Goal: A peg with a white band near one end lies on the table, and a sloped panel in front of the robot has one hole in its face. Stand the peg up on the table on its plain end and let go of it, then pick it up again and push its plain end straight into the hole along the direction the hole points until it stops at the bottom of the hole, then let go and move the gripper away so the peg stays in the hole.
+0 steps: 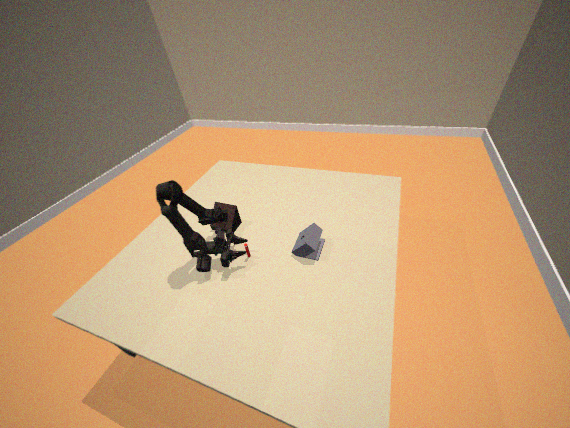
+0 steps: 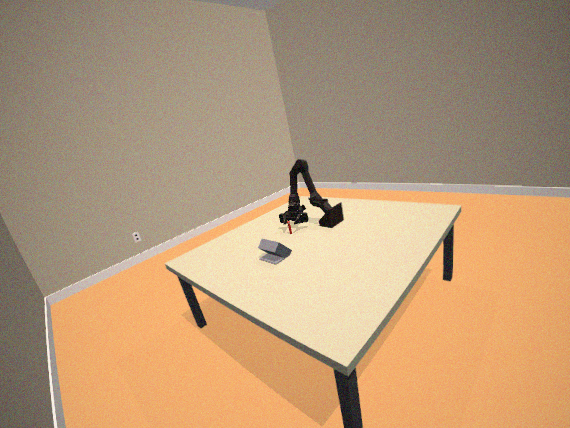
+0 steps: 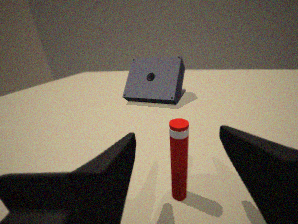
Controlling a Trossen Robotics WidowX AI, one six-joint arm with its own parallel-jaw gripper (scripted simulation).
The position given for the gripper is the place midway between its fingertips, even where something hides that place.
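Holding nothing, the gripper [image 1: 246, 246] is open; image 3 shows the gripper [image 3: 176, 134] as well. Present too are a grey sloped panel [image 3: 169, 71] and a red peg [image 3: 178, 128].
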